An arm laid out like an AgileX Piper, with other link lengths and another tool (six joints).
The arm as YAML. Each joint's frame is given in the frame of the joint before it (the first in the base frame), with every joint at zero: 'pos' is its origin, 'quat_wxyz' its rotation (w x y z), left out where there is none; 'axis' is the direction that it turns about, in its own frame. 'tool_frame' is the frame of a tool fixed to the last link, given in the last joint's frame.
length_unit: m
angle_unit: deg
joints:
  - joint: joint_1
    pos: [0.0, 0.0, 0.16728]
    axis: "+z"
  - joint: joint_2
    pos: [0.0, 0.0, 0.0]
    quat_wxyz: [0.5, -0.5, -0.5, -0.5]
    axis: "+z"
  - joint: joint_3
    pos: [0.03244, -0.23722, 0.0]
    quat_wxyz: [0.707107, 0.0, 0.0, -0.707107]
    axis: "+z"
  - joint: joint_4
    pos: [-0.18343, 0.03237, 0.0]
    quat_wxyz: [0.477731, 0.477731, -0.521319, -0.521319]
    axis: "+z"
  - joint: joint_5
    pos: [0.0, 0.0, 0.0]
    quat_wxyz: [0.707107, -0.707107, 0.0, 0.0]
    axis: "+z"
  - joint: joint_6
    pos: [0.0, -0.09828, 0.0]
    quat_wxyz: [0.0, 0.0, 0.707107, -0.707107]
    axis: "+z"
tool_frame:
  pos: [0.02, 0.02, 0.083]
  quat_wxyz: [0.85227, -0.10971, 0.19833, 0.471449]
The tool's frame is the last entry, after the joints.
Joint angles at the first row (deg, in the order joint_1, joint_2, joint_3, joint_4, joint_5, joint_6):
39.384, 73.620, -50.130, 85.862, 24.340, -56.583
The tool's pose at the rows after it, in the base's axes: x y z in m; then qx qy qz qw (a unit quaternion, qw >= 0):
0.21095 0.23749 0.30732 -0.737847 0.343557 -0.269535 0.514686
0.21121 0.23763 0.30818 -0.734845 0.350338 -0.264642 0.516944
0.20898 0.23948 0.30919 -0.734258 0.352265 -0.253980 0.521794
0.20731 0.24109 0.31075 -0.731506 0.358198 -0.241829 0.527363
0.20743 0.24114 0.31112 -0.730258 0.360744 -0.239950 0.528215
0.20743 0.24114 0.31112 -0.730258 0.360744 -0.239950 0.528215
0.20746 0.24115 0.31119 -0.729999 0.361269 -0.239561 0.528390
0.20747 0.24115 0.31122 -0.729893 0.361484 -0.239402 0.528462
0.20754 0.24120 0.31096 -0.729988 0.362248 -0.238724 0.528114
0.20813 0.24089 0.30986 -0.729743 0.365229 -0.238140 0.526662
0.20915 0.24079 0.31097 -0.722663 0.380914 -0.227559 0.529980
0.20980 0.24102 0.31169 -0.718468 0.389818 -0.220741 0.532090
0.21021 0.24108 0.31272 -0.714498 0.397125 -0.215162 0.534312
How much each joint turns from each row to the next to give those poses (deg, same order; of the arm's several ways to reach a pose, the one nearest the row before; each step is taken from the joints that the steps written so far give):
-0.001, -0.001, 0.001, 0.913, 0.000, 0.001
0.002, 0.000, 0.001, 1.054, -0.001, -0.004
-0.003, 0.001, -0.001, 0.974, 0.954, -0.001
0.000, -0.001, 0.000, 1.505, 0.797, 0.003
0.003, 0.001, -0.002, 0.399, -0.002, 0.004
0.000, 0.000, 0.000, 0.000, 0.000, 0.000
-0.001, 0.001, 0.000, 0.087, 0.001, -0.004
-0.001, -0.001, 0.001, 0.034, 0.001, -0.001
0.001, 0.039, 0.000, -0.001, -0.001, 0.103
0.002, 0.088, 0.128, 0.255, -0.195, 0.000
-0.003, 0.038, 0.115, 2.332, -0.130, 0.004
-0.001, 0.091, 0.001, 1.396, 0.002, -0.007
0.002, 0.000, 0.000, 1.176, -0.001, 0.000

